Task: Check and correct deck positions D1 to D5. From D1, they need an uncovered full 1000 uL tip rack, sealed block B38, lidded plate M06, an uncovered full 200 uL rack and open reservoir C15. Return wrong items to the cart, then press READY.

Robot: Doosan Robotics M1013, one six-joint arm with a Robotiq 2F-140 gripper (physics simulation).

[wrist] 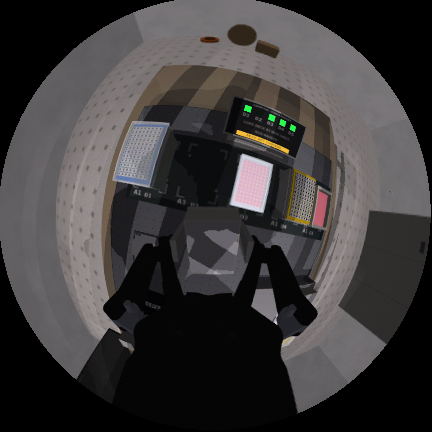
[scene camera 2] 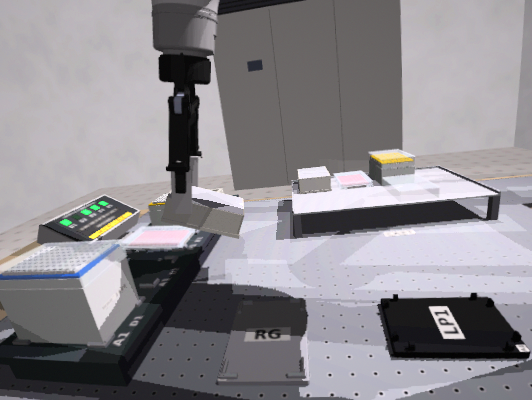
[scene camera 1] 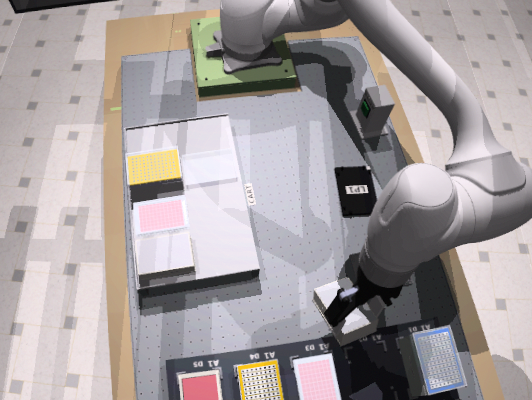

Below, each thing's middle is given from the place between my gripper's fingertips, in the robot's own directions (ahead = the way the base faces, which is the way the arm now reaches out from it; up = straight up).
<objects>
The grey RG pad [scene camera 2: 268, 345] is 120 mm behind my hand, 160 mm to the left of it and 150 mm below it. The rest, counted from my hand: green-screened device [scene camera 1: 376, 104] 550 mm behind, 300 mm to the left, 90 mm below; then cart shelf [scene camera 1: 222, 240] 420 mm behind, 270 mm to the right, 100 mm below; then black LP1 pad [scene camera 2: 455, 327] 350 mm behind, 180 mm to the left, 150 mm below.
</objects>
